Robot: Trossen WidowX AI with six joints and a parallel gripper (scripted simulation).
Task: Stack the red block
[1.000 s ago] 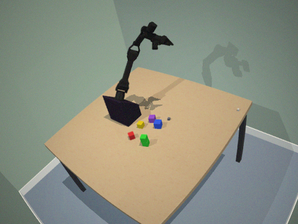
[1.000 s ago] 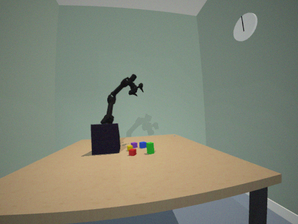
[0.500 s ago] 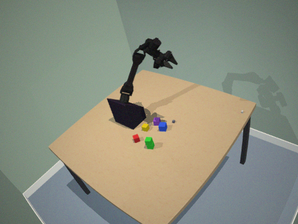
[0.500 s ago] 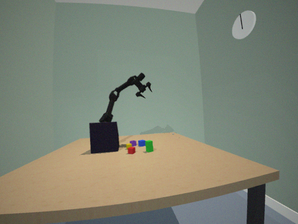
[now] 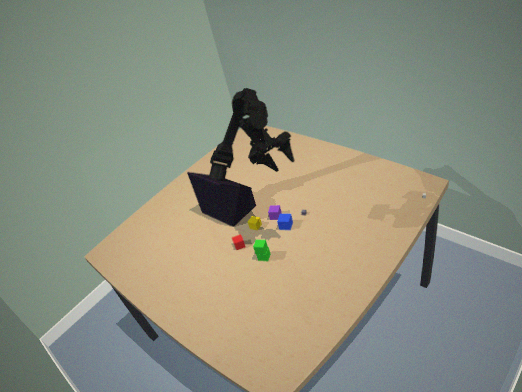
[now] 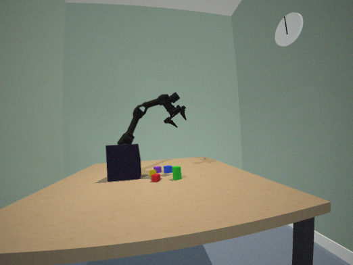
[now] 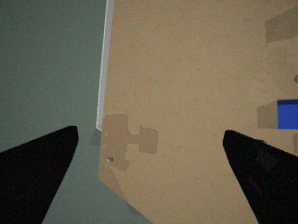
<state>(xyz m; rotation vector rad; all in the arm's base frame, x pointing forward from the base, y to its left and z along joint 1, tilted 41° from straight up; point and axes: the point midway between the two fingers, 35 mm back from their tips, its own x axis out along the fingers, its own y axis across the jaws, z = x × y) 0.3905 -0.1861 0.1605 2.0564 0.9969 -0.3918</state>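
Right now my gripper tip is 34 cm above the red block, 22 cm past it and 13 cm to the left of it. From my gripper tip the other things lie so: purple block 34 cm below, 19 cm behind, 8 cm to the left; then blue block 34 cm below, 11 cm behind, 5 cm to the left; then small dark object 36 cm below, 14 cm to the left, 8 cm behind.
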